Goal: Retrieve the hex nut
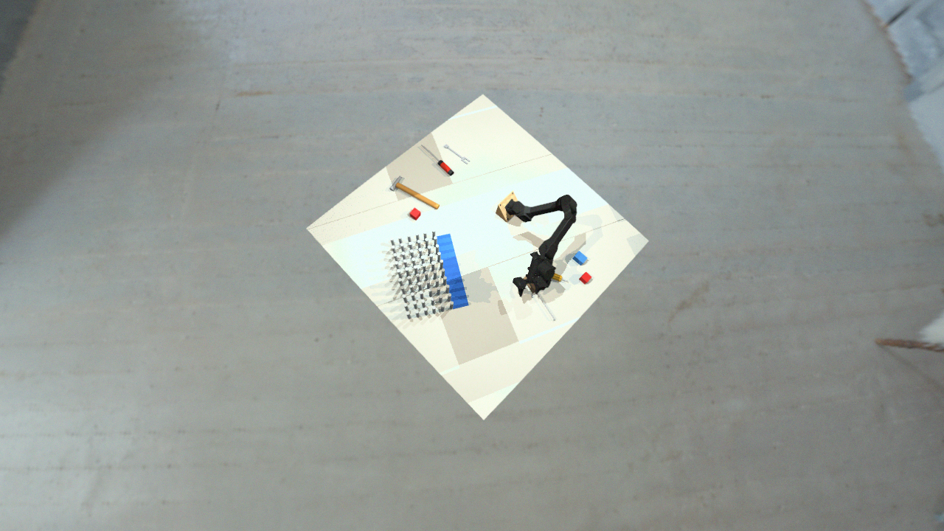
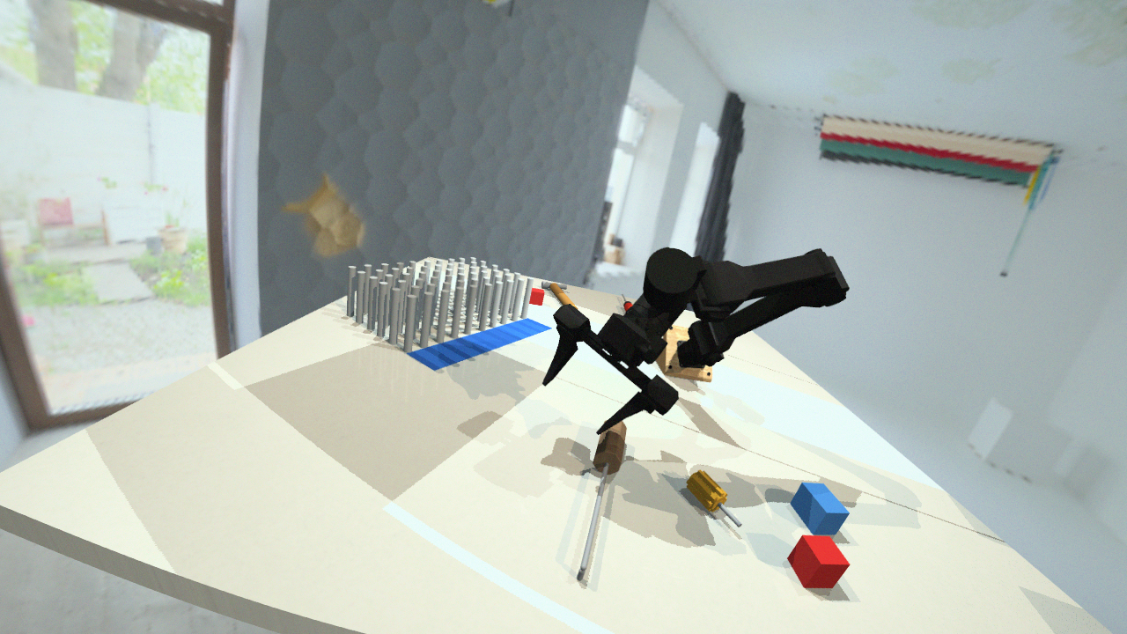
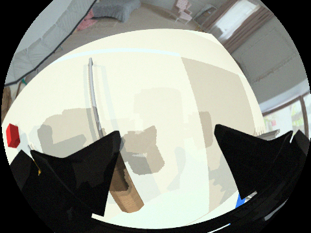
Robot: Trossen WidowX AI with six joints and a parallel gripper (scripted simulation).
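Now: gripper tip 80 mm to the right of the hook tool, 70 mm above it and 40 mm past it. Also, from my gripper tip: blue taped strip: 380 mm to the right, 120 mm ahead, 80 mm below; then yellow-handled screwdriver: 200 mm behind, 70 mm to the left, 70 mm below; then blue cube: 360 mm behind, 100 mm to the left, 60 mm below.
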